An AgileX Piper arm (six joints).
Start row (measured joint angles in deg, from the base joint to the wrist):
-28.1 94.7 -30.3 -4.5 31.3 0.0
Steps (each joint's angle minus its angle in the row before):
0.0 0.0 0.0 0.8 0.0 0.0
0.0 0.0 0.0 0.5 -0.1 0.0
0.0 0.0 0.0 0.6 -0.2 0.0
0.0 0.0 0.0 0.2 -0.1 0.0
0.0 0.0 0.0 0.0 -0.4 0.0
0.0 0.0 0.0 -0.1 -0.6 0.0
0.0 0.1 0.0 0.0 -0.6 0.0
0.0 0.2 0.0 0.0 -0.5 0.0
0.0 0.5 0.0 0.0 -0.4 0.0
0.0 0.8 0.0 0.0 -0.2 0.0
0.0 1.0 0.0 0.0 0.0 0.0
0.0 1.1 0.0 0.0 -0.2 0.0
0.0 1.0 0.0 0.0 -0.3 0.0
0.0 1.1 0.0 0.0 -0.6 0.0
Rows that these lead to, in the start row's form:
-28.1 94.7 -30.3 -3.7 31.3 0.0
-28.1 94.7 -30.3 -3.2 31.2 0.0
-28.1 94.7 -30.3 -2.6 31.0 0.0
-28.1 94.7 -30.3 -2.4 30.9 0.0
-28.1 94.7 -30.3 -2.4 30.5 0.0
-28.1 94.7 -30.3 -2.5 29.9 0.0
-28.1 94.8 -30.3 -2.5 29.3 0.0
-28.1 95.0 -30.3 -2.5 28.8 0.0
-28.1 95.5 -30.3 -2.5 28.4 0.0
-28.1 96.3 -30.3 -2.5 28.2 0.0
-28.1 97.3 -30.3 -2.5 28.2 0.0
-28.1 98.4 -30.3 -2.5 28.0 0.0
-28.1 99.4 -30.3 -2.5 27.7 0.0
-28.1 100.5 -30.3 -2.5 27.1 0.0

